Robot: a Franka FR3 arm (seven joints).
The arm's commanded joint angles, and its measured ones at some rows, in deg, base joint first. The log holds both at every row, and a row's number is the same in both.
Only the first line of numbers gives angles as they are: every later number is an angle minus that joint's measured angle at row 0.
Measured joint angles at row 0:
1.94 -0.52 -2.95 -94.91 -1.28 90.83 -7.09
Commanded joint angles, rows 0 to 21:
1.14 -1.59 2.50 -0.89 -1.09 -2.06 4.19
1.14 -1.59 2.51 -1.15 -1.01 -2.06 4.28
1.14 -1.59 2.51 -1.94 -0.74 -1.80 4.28
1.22 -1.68 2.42 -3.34 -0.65 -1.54 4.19
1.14 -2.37 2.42 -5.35 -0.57 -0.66 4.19
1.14 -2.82 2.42 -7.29 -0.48 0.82 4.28
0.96 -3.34 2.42 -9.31 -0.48 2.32 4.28
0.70 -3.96 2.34 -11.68 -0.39 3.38 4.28
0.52 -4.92 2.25 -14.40 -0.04 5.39 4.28
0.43 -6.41 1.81 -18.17 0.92 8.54 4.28
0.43 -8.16 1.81 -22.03 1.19 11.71 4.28
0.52 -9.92 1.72 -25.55 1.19 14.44 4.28
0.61 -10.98 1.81 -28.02 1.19 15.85 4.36
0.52 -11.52 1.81 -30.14 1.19 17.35 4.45
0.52 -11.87 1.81 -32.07 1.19 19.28 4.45
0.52 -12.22 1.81 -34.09 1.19 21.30 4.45
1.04 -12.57 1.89 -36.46 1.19 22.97 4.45
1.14 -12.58 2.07 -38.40 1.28 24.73 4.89
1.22 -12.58 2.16 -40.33 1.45 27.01 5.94
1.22 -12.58 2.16 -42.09 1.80 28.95 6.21
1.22 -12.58 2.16 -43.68 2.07 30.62 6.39
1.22 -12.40 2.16 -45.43 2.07 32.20 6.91
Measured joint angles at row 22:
0.89 -10.20 2.11 -38.64 0.63 26.53 5.16
